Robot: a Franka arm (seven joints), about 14 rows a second.
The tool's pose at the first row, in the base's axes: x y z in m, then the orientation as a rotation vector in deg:
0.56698 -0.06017 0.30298 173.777 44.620 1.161
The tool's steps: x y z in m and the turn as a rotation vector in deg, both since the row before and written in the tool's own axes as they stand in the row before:
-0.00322 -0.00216 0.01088 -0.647 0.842 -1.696
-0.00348 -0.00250 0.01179 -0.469 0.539 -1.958
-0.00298 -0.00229 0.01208 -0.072 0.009 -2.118
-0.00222 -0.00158 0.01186 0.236 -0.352 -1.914
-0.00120 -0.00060 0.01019 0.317 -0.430 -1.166
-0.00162 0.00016 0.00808 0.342 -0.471 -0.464
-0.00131 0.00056 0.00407 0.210 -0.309 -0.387
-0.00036 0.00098 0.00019 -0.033 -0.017 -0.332
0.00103 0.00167 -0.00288 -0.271 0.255 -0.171
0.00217 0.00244 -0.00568 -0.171 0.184 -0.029
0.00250 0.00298 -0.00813 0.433 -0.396 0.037
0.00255 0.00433 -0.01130 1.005 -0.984 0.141
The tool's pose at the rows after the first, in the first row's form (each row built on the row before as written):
0.56328 -0.05990 0.29204 172.668 47.074 2.670
0.55941 -0.05962 0.28011 171.495 49.919 3.641
0.55622 -0.05942 0.26787 170.439 53.046 3.644
0.55405 -0.05952 0.25590 169.620 55.911 2.974
0.55313 -0.05988 0.24567 169.194 57.680 2.163
0.55219 -0.06110 0.23757 169.126 58.416 1.289
0.55158 -0.06240 0.23350 169.022 59.015 0.721
0.55191 -0.06339 0.23333 168.815 59.492 0.708
0.55372 -0.06400 0.23624 168.561 59.689 1.221
0.55683 -0.06445 0.24199 168.448 59.700 1.579
0.56045 -0.06507 0.25022 168.734 59.735 0.773
0.56500 -0.06668 0.26161 169.394 59.720 -1.202

